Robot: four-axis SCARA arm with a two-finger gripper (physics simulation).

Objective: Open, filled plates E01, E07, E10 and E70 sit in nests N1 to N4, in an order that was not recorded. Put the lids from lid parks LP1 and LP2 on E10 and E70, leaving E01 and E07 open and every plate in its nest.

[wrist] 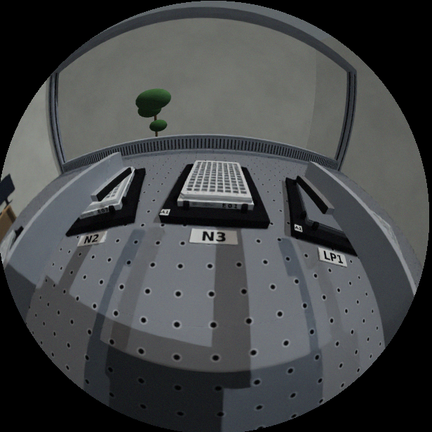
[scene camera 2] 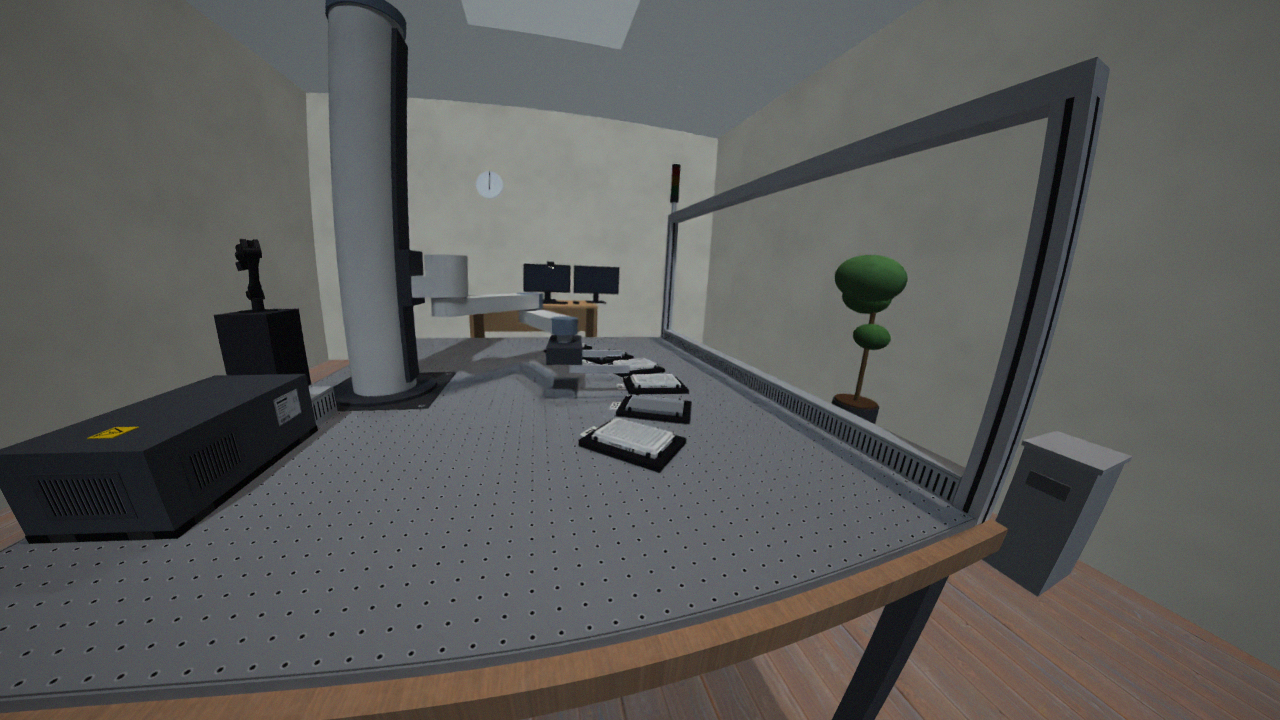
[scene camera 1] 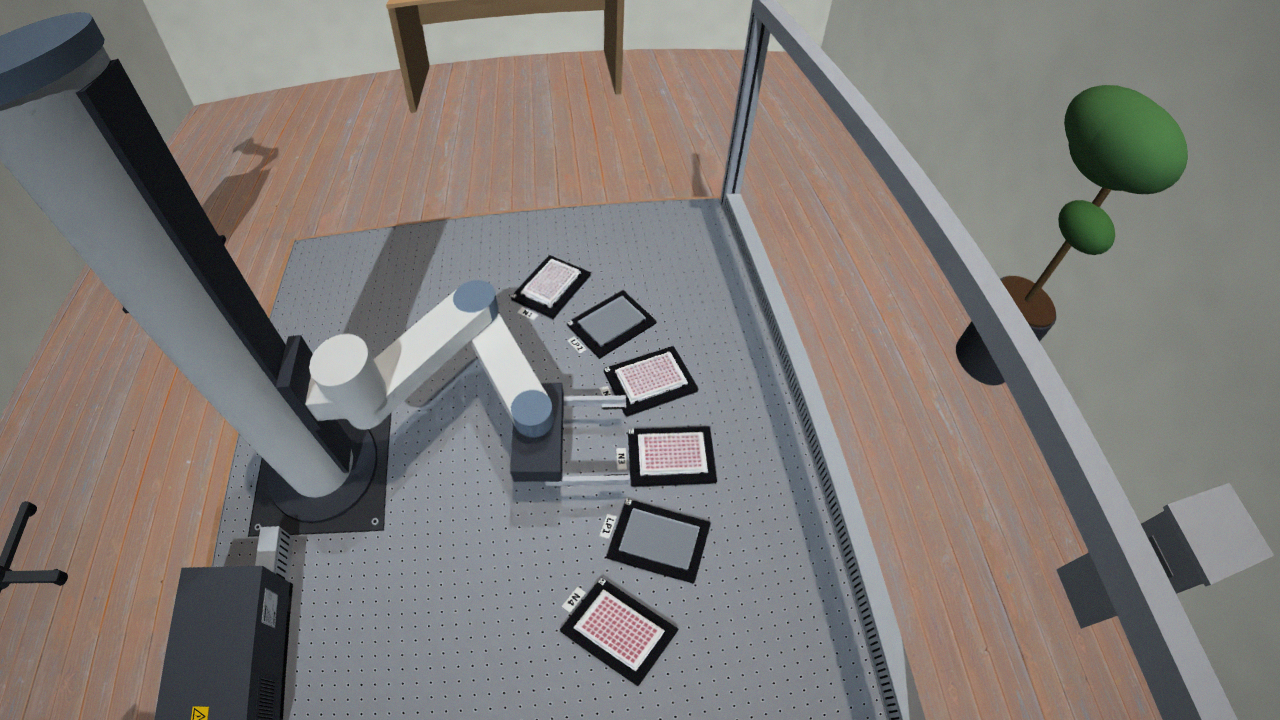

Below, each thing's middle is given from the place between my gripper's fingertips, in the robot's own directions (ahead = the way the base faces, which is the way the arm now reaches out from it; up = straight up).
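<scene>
With respect to the lid park LP1 [scene camera 1: 613, 553], my hand is 7 cm above it, 3 cm short of it and 18 cm to the left of it. Positions counted from my hand: lid park LP2 [scene camera 1: 600, 352], 7 cm below, 33 cm to the left, 1 cm ahead; nest N3 [scene camera 1: 710, 477], 7 cm below, 9 cm ahead, 1 cm to the right; nest N4 [scene camera 2: 658, 464], 7 cm below, 34 cm to the right, 6 cm behind.
</scene>
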